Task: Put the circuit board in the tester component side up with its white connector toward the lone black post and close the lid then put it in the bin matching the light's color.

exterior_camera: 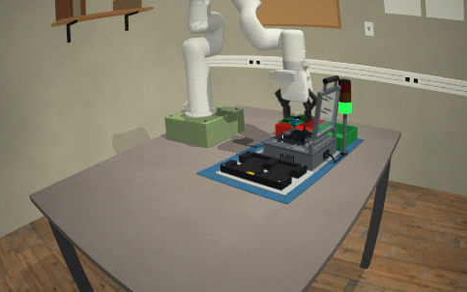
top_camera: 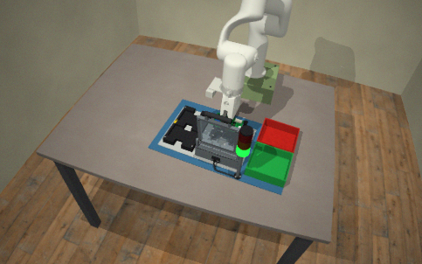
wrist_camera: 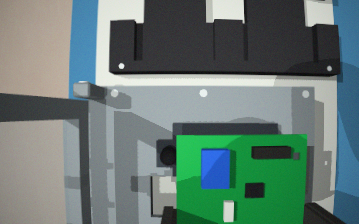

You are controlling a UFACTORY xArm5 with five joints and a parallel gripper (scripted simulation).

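My hand is 50 mm short of the green bin, 200 mm to the right of it and 120 mm above it. Also, from my hand: clear lid 120 mm ahead, 10 mm to the right, 50 mm above; nest 10 mm ahead, 10 mm to the left, 60 mm below; green circuit board 10 mm below.
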